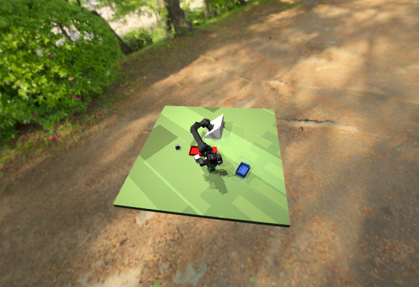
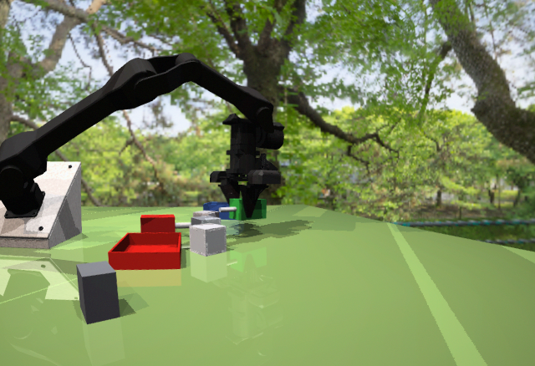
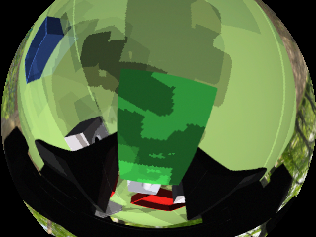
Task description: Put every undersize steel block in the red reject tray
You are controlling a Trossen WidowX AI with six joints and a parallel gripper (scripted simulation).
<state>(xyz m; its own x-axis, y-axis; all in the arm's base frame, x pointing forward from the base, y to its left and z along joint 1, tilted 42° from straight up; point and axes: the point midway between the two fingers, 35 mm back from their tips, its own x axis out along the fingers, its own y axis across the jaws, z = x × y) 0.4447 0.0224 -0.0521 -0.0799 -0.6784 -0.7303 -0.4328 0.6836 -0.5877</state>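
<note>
My gripper tip is now 20 mm below the green GO gauge and 10 mm past it. Also, from my gripper tip: blue tray (270 mm to the left, 30 mm below); then red reject tray (190 mm behind, 150 mm to the right, 30 mm below); then red block (160 mm behind, 20 mm below, 10 mm to the left).
</note>
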